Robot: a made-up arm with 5 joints. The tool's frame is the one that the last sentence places.
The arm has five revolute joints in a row. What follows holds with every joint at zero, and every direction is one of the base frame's.
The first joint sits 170 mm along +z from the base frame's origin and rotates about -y.
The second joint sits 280 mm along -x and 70 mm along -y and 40 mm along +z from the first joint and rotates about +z.
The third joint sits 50 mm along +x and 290 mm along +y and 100 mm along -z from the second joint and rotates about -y.
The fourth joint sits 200 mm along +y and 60 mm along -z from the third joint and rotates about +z.
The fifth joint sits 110 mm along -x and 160 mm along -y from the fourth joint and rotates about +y.
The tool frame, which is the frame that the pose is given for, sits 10 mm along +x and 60 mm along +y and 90 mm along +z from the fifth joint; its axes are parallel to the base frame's.
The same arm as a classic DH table. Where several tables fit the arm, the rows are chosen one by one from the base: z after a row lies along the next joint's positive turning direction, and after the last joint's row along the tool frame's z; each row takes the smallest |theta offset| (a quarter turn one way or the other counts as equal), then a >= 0, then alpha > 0; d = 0 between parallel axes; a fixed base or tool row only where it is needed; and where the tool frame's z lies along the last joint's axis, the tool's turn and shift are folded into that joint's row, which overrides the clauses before.
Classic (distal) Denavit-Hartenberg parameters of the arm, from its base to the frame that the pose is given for. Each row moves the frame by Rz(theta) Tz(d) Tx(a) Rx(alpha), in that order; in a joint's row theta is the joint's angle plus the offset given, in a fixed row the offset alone. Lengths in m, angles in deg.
base (fixed): a 0, alpha 90, d 0.17, theta offset 0
joint 1: a -0.28, alpha -90, d 0.07, theta offset 0
joint 2: a 0.05, alpha 90, d -0.06, theta offset 0
joint 3: a 0, alpha -90, d -0.49, theta offset 0
joint 4: a -0.11, alpha -90, d -0.06, theta offset 0
joint 5: a 0.01, alpha 90, d -0.1, theta offset 0
tool (fixed): a 0, alpha 0, d 0.09, theta offset 0

